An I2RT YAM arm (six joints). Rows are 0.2 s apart.
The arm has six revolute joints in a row. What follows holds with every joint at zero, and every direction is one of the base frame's. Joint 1 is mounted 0.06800 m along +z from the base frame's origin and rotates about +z. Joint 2 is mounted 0.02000 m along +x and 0.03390 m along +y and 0.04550 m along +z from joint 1 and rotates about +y. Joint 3 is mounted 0.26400 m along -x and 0.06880 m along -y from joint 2 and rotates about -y. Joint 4 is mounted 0.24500 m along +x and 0.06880 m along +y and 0.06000 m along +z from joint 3 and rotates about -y. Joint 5 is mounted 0.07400 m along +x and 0.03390 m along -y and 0.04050 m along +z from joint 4 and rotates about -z. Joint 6 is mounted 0.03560 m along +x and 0.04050 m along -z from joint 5 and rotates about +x. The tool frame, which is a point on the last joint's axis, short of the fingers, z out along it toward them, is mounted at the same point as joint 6; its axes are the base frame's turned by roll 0.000, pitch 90.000 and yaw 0.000 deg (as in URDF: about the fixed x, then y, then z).
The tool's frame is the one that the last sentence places.
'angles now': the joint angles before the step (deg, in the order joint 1, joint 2, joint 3, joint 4, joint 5, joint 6). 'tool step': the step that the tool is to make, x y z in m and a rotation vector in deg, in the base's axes. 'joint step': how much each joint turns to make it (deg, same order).
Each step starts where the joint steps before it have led.
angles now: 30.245 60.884 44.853 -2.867 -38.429 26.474
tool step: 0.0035 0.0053 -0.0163 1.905 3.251 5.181
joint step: 0.009 2.489 -2.401 4.274 -5.965 1.865
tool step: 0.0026 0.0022 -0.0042 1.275 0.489 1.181
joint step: -0.023 1.109 -0.838 3.056 -1.577 1.253
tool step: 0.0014 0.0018 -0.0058 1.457 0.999 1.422
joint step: 0.012 0.982 -1.313 3.498 -1.882 1.824
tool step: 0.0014 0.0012 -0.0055 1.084 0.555 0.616
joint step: -0.014 0.878 -1.261 3.312 -0.951 1.482
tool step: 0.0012 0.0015 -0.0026 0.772 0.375 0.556
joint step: 0.094 0.738 -0.541 2.154 -0.675 1.070
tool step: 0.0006 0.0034 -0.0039 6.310 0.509 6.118
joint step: -0.004 2.377 -3.054 14.111 -7.096 7.403
